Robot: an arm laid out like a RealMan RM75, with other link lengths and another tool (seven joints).
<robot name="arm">
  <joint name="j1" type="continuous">
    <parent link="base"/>
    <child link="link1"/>
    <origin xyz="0 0 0.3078" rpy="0 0 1.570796"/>
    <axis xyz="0 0 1"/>
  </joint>
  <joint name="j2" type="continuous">
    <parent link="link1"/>
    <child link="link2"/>
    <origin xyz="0 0 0" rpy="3.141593 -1.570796 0"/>
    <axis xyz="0 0 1"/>
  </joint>
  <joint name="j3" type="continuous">
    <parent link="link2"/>
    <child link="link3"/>
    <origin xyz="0.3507 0 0" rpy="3.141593 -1.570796 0"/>
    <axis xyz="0 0 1"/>
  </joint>
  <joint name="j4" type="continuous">
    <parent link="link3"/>
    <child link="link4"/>
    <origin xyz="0 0 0" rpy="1.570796 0 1.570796"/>
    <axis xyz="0 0 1"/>
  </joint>
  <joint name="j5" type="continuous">
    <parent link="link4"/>
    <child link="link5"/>
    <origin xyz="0 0.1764 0" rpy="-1.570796 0 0"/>
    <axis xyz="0 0 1"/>
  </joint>
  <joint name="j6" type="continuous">
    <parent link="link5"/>
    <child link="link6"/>
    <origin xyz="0 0 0" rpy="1.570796 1.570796 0"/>
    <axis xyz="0 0 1"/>
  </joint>
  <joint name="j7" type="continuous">
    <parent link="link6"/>
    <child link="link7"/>
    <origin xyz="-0.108 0 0" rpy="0 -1.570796 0"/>
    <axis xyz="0 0 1"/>
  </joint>
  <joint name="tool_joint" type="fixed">
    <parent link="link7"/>
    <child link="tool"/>
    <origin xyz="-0.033 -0.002 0.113" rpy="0 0.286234 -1.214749"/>
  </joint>
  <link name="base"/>
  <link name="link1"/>
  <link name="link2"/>
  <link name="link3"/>
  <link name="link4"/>
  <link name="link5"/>
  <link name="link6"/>
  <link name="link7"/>
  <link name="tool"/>
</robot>
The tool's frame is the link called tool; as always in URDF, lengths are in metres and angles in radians. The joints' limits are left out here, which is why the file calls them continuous.
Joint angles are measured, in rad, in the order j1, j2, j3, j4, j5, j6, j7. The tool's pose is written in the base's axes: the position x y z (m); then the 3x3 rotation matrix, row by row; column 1 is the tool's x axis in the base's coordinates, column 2 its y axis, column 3 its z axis. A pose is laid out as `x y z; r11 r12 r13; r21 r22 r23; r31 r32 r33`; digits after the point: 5 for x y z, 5 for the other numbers.
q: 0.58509, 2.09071, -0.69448, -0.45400, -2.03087, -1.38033, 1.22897
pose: 0.30874 0.40755 -0.08195; 0.67821 -0.71964 -0.14882; -0.70142 -0.69433 0.16094; -0.21916 -0.00477 -0.97568
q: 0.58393, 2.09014, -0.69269, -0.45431, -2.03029, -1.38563, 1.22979
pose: 0.30847 0.40690 -0.08146; 0.67721 -0.71972 -0.15294; -0.70179 -0.69426 0.15964; -0.22107 -0.00077 -0.97526
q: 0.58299, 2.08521, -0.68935, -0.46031, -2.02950, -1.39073, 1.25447
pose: 0.30999 0.40819 -0.07789; 0.66258 -0.73237 -0.15694; -0.71452 -0.68089 0.16081; -0.22463 0.00559 -0.97443
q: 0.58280, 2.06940, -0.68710, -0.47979, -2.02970, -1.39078, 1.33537
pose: 0.31652 0.41393 -0.06738; 0.61607 -0.77234 -0.15477; -0.75416 -0.63506 0.16715; -0.22738 0.01374 -0.97371
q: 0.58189, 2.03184, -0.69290, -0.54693, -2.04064, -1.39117, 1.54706
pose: 0.33162 0.42688 -0.04060; 0.49975 -0.85518 -0.13751; -0.83649 -0.51771 0.17960; -0.22478 0.02527 -0.97408
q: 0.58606, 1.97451, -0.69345, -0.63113, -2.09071, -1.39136, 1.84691
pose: 0.35444 0.44057 -0.00229; 0.31360 -0.94465 -0.09638; -0.92524 -0.32681 0.19269; -0.21353 0.02875 -0.97651
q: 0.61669, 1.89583, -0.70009, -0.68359, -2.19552, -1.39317, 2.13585
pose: 0.37846 0.45429 0.04114; 0.12614 -0.99199 -0.00676; -0.97441 -0.12517 0.18672; -0.18607 -0.01696 -0.98239
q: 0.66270, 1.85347, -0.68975, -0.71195, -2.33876, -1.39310, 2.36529
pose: 0.39333 0.46363 0.06761; -0.03911 -0.99552 0.08609; -0.98393 0.05339 0.17036; -0.17420 -0.07804 -0.98161
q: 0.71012, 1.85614, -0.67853, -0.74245, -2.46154, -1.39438, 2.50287
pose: 0.39267 0.47199 0.07382; -0.12304 -0.98050 0.15325; -0.97720 0.14663 0.15355; -0.17303 -0.13086 -0.97618
